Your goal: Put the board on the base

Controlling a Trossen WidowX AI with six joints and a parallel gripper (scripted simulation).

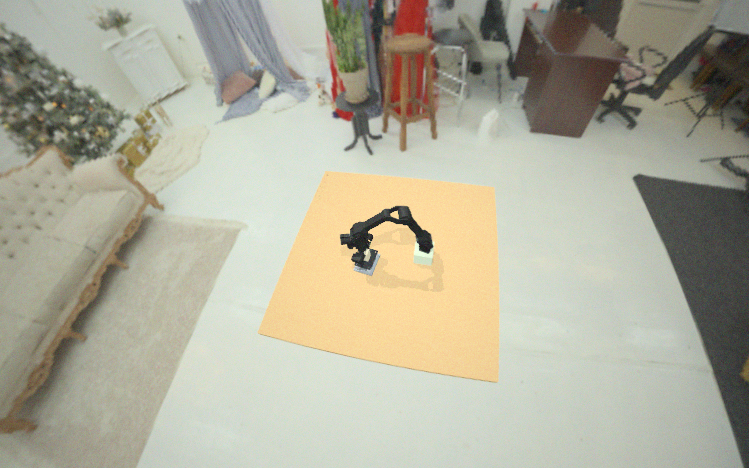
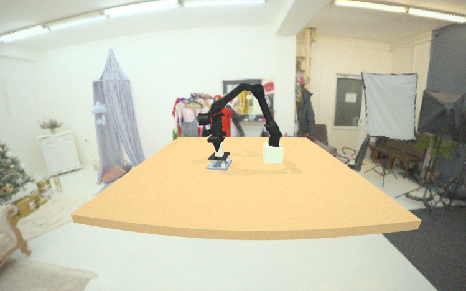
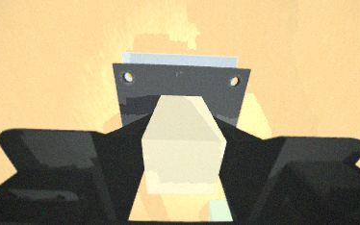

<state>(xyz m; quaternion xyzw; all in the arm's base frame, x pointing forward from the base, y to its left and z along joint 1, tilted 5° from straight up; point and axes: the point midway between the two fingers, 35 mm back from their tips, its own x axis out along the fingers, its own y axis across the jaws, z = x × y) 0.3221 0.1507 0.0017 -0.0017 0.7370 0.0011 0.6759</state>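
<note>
Now: the grey base 1 cm behind my gripper tip and 8 cm below it. Round my gripper tip: black board 1 cm behind, 1 cm below.
</note>
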